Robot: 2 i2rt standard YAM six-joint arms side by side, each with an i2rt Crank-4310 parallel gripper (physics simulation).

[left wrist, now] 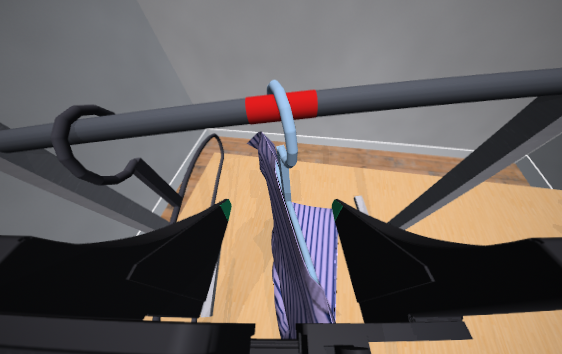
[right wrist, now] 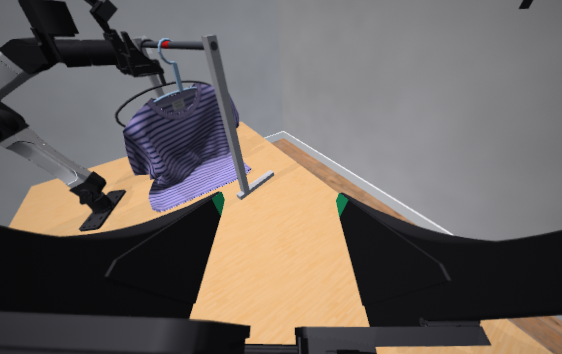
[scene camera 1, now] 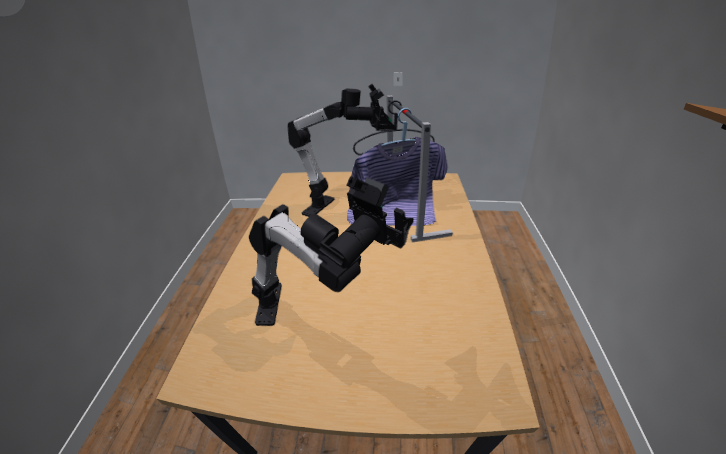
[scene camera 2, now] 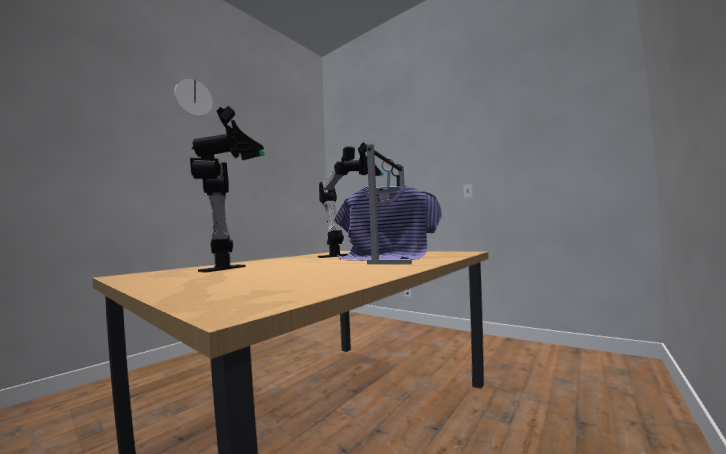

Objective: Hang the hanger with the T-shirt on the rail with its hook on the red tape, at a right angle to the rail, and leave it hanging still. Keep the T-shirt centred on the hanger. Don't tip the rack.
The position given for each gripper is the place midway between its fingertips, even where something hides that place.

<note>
In view: the left gripper (left wrist: 281, 201), the right gripper (scene camera 1: 397, 212) and a light-blue hanger (left wrist: 287, 159).
The left gripper is seen too in the right wrist view (right wrist: 158, 68). The right gripper also shows in the right wrist view (right wrist: 280, 195) and in scene camera 2 (scene camera 2: 263, 150).
</note>
